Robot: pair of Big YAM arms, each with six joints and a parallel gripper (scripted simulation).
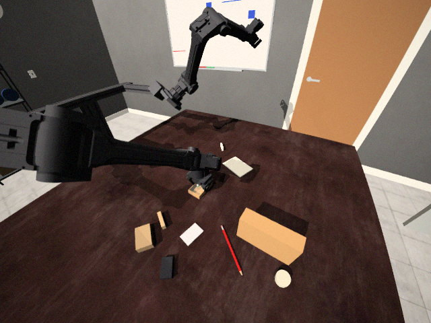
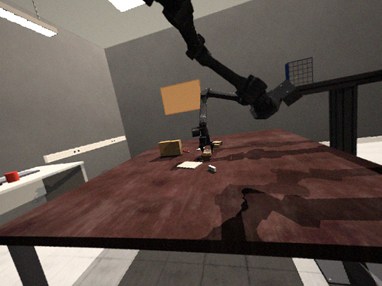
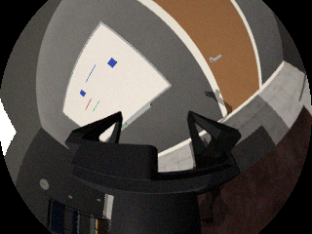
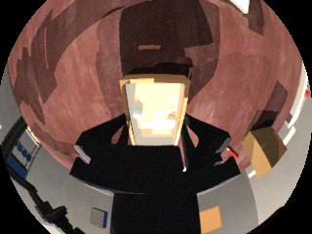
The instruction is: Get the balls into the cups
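My right hand is 1 cm above the wooden puzzle. Round my right hand: pale flat card (25 cm to the left, 7 cm ahead, 1 cm below); then red pencil (27 cm ahead, 16 cm to the right, 1 cm below); then dark block (34 cm to the right, 13 cm ahead).
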